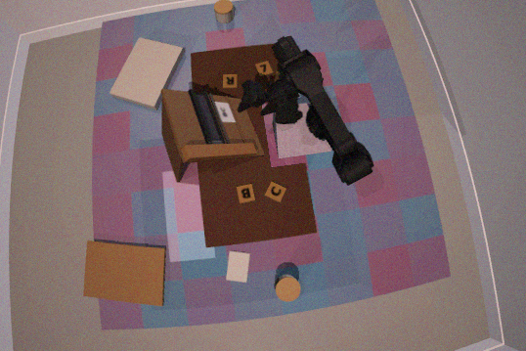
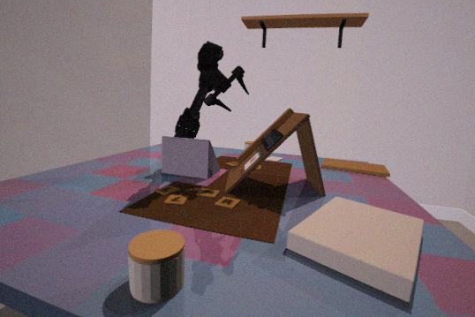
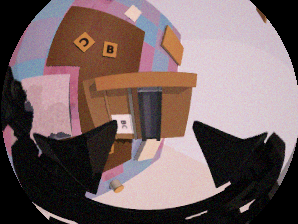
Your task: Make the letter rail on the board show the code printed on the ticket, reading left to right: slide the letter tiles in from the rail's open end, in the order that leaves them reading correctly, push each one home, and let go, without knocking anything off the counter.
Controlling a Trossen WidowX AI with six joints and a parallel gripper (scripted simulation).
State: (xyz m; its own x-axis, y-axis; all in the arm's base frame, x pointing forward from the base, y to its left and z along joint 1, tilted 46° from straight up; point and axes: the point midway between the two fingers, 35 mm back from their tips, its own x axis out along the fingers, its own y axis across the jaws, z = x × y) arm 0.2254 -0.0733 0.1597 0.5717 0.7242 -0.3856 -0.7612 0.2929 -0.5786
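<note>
Now: the orange letter tile 280 mm below my gripper tip, 180 mm to the left of it and 20 mm ahead of it. Round my gripper tip: white ticket (190 mm below, 90 mm ahead, 80 mm to the right); brown mat (290 mm below, 40 mm to the right, 20 mm behind); small white card (430 mm to the left, 290 mm below, 40 mm ahead).
</note>
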